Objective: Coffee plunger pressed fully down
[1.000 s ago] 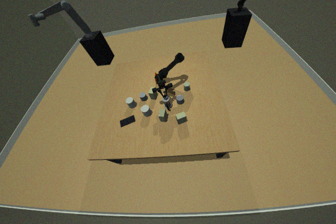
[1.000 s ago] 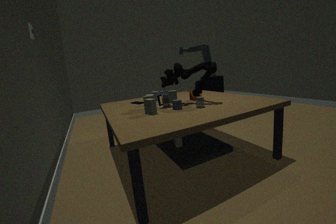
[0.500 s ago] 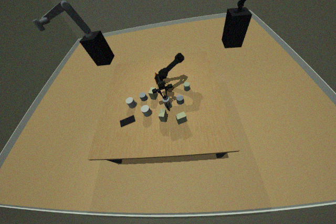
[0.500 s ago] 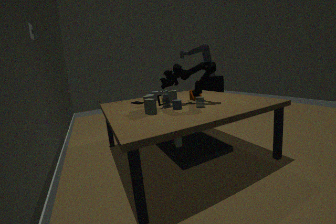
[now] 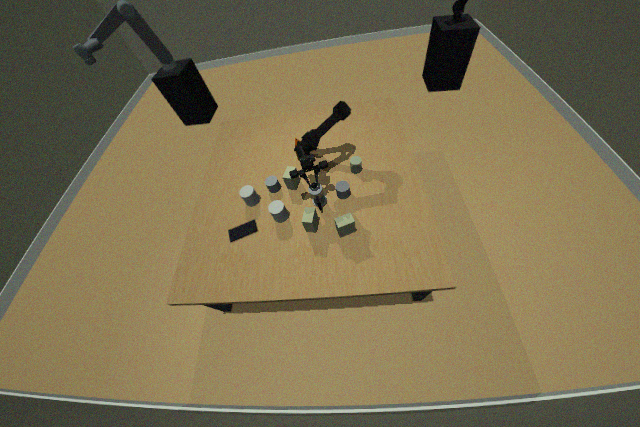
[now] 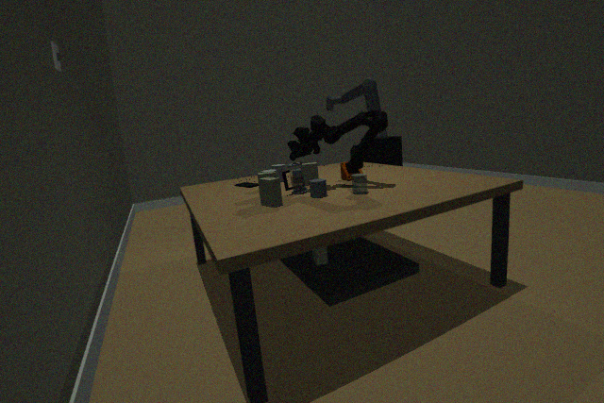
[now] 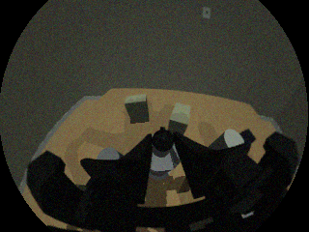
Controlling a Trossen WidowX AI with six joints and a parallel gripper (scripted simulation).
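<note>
The coffee press is 8 cm below my gripper tip. Round my gripper tip: flat black slab 15 cm ahead, 40 cm to the right, 16 cm below.
</note>
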